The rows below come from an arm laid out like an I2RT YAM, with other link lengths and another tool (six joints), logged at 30 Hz.
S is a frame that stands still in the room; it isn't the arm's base.
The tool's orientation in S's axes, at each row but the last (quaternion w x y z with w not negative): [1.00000 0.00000 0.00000 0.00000]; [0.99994 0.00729 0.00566 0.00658]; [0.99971 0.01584 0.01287 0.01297]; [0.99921 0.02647 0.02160 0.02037]
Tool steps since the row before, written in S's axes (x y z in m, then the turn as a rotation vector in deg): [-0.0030 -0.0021 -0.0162 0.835 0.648 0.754]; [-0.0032 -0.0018 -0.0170 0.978 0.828 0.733]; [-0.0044 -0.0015 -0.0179 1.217 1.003 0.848]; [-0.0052 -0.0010 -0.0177 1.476 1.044 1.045]
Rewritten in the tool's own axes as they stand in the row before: [-0.0030 -0.0021 -0.0162 0.835 0.648 0.754]; [-0.0030 -0.0020 -0.0170 0.981 0.826 0.732]; [-0.0040 -0.0020 -0.0180 1.221 0.998 0.848]; [-0.0045 -0.0017 -0.0178 1.473 1.039 1.054]
